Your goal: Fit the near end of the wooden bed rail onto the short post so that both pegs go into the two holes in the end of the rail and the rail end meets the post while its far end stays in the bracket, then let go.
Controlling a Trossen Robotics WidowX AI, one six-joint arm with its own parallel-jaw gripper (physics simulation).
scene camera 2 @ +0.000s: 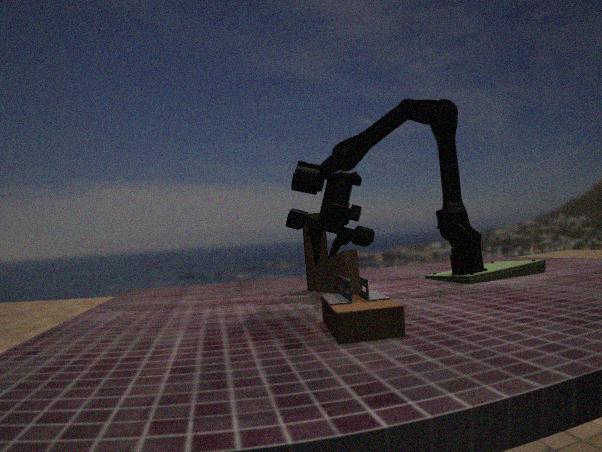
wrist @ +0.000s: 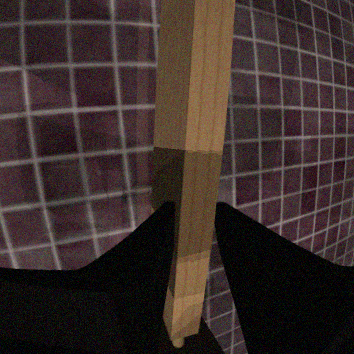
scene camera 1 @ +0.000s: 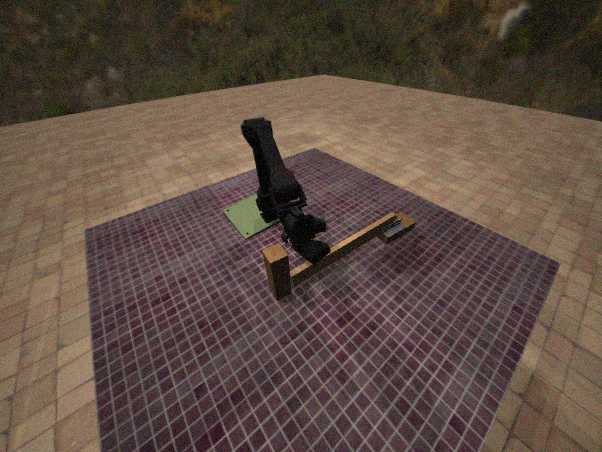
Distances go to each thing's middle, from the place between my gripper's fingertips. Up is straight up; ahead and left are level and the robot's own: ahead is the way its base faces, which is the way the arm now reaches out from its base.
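I see the wooden bed rail (scene camera 1: pixel 305 271), which is 1 cm below my hand and 14 cm to the left of it. The grey bracket (scene camera 2: pixel 344 297) is here too, 35 cm to the left of my hand and 2 cm below it.
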